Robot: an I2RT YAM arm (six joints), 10 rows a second.
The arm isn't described. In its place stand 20 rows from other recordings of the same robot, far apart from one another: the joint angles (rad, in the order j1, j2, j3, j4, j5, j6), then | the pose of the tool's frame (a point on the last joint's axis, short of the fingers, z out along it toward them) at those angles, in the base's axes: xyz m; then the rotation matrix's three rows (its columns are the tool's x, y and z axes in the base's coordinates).
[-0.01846 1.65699 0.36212 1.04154 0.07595 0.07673] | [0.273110, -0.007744, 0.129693], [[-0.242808, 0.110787, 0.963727], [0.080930, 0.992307, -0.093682], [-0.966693, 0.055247, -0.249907]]
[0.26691 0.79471 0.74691 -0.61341 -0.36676 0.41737] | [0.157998, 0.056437, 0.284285], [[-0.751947, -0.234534, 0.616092], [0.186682, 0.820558, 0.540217], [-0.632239, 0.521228, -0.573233]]
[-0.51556 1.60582 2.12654 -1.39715 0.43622 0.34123] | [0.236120, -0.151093, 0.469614], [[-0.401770, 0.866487, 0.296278], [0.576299, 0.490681, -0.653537], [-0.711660, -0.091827, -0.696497]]
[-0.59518 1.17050 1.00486 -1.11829 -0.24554 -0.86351] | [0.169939, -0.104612, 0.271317], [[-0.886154, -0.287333, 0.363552], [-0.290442, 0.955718, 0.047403], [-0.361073, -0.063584, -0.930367]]
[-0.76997 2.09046 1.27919 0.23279 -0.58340 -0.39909] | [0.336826, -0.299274, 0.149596], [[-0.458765, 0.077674, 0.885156], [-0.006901, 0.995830, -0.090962], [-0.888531, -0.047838, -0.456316]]
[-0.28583 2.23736 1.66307 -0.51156 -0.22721 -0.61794] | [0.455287, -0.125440, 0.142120], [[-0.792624, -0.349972, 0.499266], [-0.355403, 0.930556, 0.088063], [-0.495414, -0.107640, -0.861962]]
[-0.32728 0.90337 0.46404 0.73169 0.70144 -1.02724] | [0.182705, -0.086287, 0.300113], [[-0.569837, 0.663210, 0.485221], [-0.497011, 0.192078, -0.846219], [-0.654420, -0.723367, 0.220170]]
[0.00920 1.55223 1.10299 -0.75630 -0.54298 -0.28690] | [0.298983, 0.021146, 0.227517], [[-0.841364, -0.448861, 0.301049], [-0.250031, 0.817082, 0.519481], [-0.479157, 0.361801, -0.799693]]
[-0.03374 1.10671 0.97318 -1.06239 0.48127 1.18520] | [0.190624, -0.022923, 0.278202], [[-0.165125, 0.936695, 0.308765], [0.827364, 0.301962, -0.473591], [-0.536845, 0.177259, -0.824849]]
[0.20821 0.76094 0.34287 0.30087 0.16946 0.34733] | [0.182650, 0.032453, 0.238164], [[-0.121147, 0.001451, 0.992634], [0.317324, 0.947582, 0.037343], [-0.940547, 0.319510, -0.115257]]
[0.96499 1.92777 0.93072 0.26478 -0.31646 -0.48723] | [0.204892, 0.315246, 0.115565], [[0.091056, -0.984995, 0.146607], [-0.649917, 0.052766, 0.758171], [-0.754530, -0.164319, -0.635361]]
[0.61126 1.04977 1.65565 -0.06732 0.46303 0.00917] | [0.129242, 0.071156, 0.585605], [[0.418180, -0.203308, 0.885320], [0.303078, 0.950010, 0.075005], [-0.856311, 0.236955, 0.458894]]
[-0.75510 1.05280 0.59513 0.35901 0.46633 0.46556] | [0.164427, -0.176734, 0.278017], [[0.356995, 0.870367, 0.339139], [0.214664, 0.276904, -0.936613], [-0.909106, 0.407167, -0.087983]]
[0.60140 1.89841 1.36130 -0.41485 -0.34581 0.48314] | [0.330004, 0.241082, 0.202098], [[-0.917366, -0.302929, 0.258211], [-0.099428, 0.802530, 0.588269], [-0.385425, 0.513985, -0.766333]]
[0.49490 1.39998 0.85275 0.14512 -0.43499 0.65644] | [0.268647, 0.162036, 0.255823], [[-0.743963, -0.401345, 0.534266], [0.227411, 0.599741, 0.767199], [-0.628334, 0.692266, -0.354915]]
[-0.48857 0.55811 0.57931 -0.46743 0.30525 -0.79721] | [0.116051, -0.073804, 0.271902], [[-0.757784, 0.207421, 0.618660], [-0.369943, 0.644447, -0.669202], [-0.537500, -0.735979, -0.411617]]
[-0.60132 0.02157 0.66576 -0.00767 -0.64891 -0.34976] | [0.010722, 0.018734, 0.375150], [[0.443323, 0.214941, 0.870210], [-0.635254, 0.760263, 0.135841], [-0.632390, -0.613025, 0.473584]]
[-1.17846 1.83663 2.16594 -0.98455 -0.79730 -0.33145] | [0.168898, -0.341557, 0.443987], [[-0.359792, 0.329504, 0.872913], [0.274897, 0.931473, -0.238304], [-0.891617, 0.154222, -0.425717]]
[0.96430 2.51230 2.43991 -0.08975 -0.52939 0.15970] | [0.318946, 0.491306, 0.294101], [[-0.248792, -0.965982, 0.070577], [-0.117837, 0.102515, 0.987727], [-0.961362, 0.237422, -0.139333]]
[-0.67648 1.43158 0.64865 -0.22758 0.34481 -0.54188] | [0.192469, -0.169957, 0.153599], [[-0.942047, 0.284121, 0.178390], [0.133858, 0.805916, -0.576699], [-0.307620, -0.519399, -0.797242]]
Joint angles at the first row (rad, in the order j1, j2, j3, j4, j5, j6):
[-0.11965 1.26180 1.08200 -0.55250 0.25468 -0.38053]
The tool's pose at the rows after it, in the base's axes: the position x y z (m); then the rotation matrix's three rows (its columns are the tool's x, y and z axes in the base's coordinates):
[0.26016, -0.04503, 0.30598], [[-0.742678, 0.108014, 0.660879], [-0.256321, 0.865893, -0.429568], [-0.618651, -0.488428, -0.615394]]
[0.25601, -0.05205, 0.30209], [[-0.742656, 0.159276, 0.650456], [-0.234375, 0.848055, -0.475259], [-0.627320, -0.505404, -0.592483]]
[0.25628, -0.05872, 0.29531], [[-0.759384, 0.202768, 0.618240], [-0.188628, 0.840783, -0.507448], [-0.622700, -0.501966, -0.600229]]
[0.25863, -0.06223, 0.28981], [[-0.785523, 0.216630, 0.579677], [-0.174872, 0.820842, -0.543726], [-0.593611, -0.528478, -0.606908]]
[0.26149, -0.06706, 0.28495], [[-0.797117, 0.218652, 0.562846], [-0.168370, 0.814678, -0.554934], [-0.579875, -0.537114, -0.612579]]
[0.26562, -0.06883, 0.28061], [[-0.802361, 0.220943, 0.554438], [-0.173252, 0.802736, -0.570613], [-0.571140, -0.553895, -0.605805]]
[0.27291, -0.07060, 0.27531], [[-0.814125, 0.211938, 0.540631], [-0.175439, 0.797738, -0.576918], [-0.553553, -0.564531, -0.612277]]
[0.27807, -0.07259, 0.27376], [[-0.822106, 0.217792, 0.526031], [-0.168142, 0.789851, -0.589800], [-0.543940, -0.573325, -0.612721]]
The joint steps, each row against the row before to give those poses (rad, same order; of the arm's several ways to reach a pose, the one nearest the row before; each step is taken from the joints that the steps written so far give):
[-0.00536 -0.03577 -0.03896 0.02084 0.09629 0.00212]
[-0.02473 -0.01725 -0.03460 0.03940 0.03117 0.00029]
[-0.02209 0.01220 -0.01376 0.00685 0.02313 0.02746]
[-0.00640 0.02147 -0.00103 -0.00414 0.04182 -0.00191]
[-0.01524 0.01938 -0.00317 0.01202 0.00447 -0.00923]
[-0.00134 0.01881 -0.00562 0.02646 0.01799 -0.01159]
[-0.00004 0.03601 0.00888 0.01236 0.00994 -0.00741]
[-0.00152 0.02563 0.01501 0.00154 0.01641 0.00193]

